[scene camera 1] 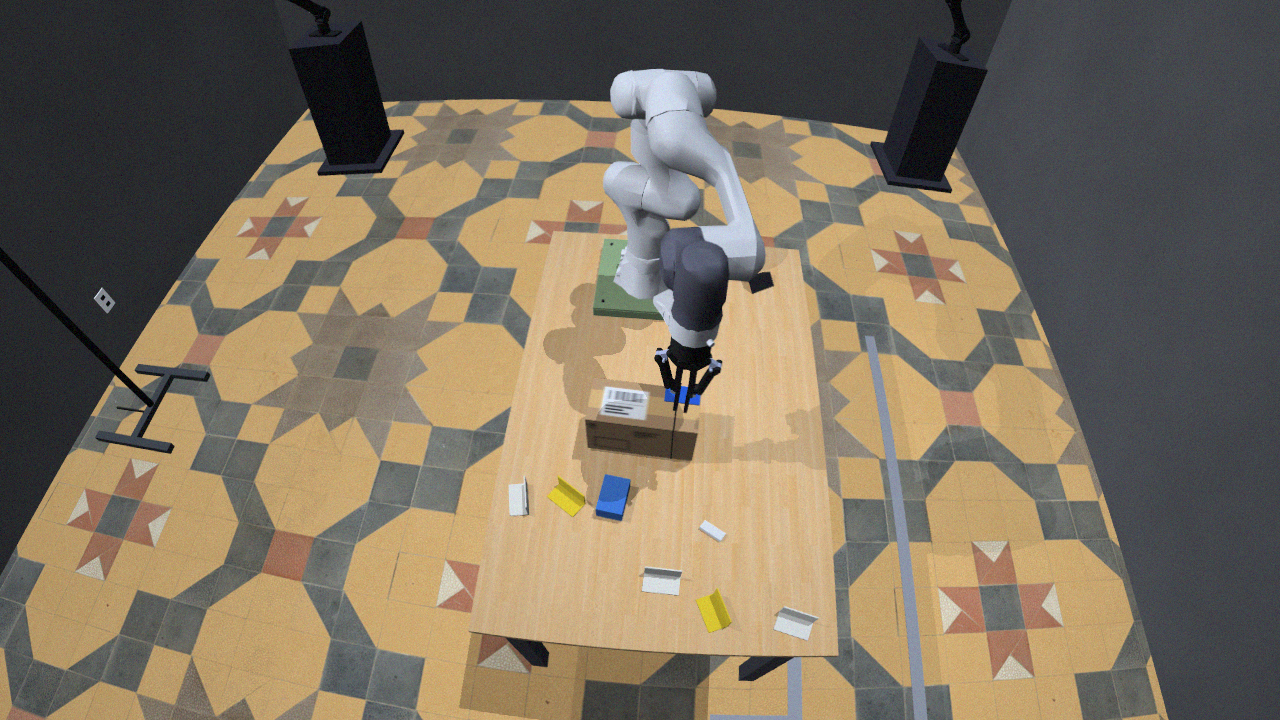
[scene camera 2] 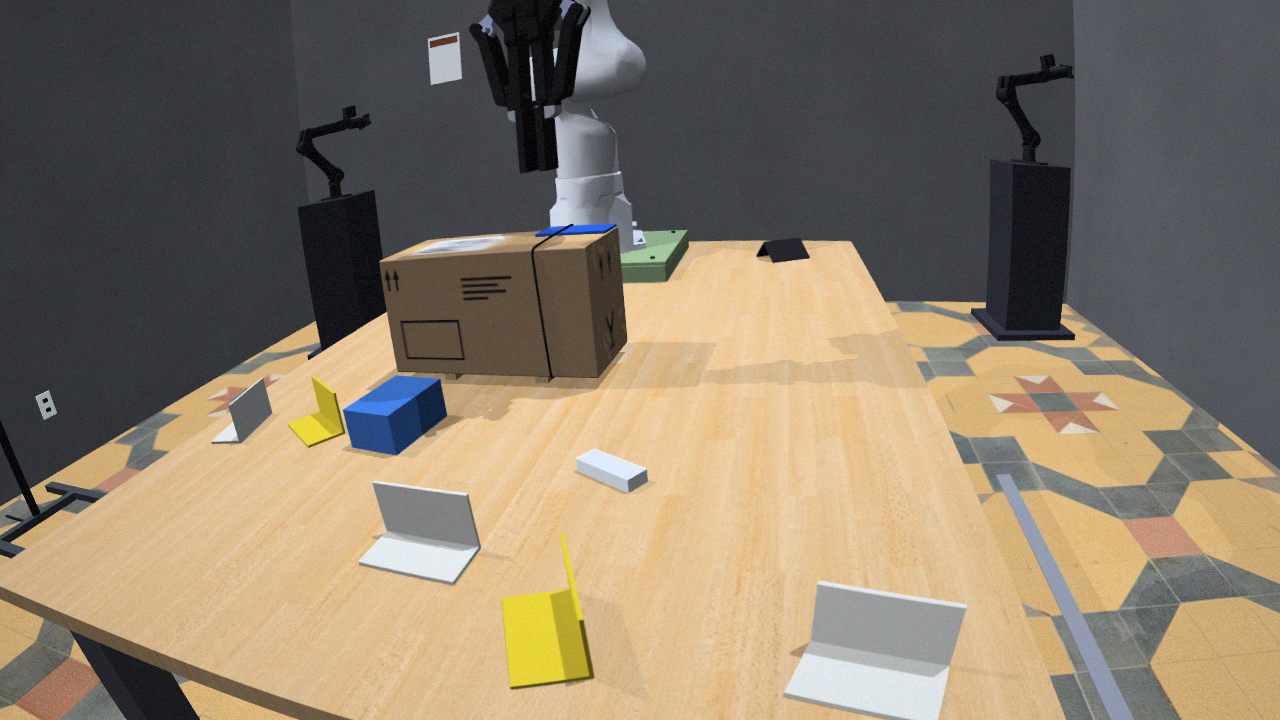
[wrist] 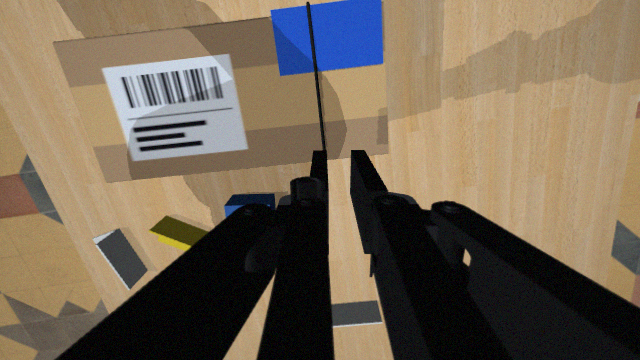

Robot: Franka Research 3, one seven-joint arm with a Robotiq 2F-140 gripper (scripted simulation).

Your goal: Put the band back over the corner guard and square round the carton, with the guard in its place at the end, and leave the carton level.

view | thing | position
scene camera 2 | my gripper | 539, 170
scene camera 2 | blue block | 390, 418
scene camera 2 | small white block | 621, 474
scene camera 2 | brown carton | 467, 305
